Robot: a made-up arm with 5 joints. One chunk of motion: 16 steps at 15 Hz.
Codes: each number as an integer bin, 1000 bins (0 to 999) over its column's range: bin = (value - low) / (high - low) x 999, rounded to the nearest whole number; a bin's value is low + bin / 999 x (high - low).
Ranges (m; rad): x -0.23..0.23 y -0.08..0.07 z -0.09..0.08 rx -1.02..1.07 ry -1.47..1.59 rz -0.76..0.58
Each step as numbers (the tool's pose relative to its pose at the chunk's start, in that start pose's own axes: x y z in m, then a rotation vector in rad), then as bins.
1 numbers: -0.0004 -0.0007 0.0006 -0.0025 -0.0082 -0.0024
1 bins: 499 528 532 486 477 565
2 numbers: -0.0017 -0.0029 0.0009 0.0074 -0.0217 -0.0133
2 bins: 496 513 534 491 473 557
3 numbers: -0.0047 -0.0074 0.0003 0.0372 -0.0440 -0.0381
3 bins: 489 484 531 505 466 538
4 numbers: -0.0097 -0.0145 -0.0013 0.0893 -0.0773 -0.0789
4 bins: 478 436 521 530 455 508
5 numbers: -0.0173 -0.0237 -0.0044 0.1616 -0.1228 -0.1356
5 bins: 462 375 503 565 440 466
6 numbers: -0.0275 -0.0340 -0.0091 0.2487 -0.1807 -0.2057
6 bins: 440 306 475 606 421 413
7 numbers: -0.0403 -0.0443 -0.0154 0.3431 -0.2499 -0.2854
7 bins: 412 238 438 652 398 354
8 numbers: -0.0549 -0.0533 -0.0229 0.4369 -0.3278 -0.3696
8 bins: 380 178 394 696 373 291
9 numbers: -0.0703 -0.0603 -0.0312 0.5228 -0.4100 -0.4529
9 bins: 347 131 346 737 346 229
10 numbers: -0.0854 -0.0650 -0.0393 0.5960 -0.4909 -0.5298
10 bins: 314 100 298 772 320 172
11 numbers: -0.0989 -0.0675 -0.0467 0.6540 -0.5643 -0.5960
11 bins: 285 83 254 800 296 122
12 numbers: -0.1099 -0.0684 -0.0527 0.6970 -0.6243 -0.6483
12 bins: 261 77 219 821 276 83
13 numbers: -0.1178 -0.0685 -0.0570 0.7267 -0.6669 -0.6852
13 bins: 244 77 194 835 262 56
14 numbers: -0.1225 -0.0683 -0.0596 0.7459 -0.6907 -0.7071
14 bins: 233 78 179 844 254 39
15 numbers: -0.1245 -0.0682 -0.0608 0.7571 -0.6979 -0.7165
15 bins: 229 79 172 849 252 32
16 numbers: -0.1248 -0.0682 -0.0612 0.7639 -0.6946 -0.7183
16 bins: 228 79 169 853 253 31
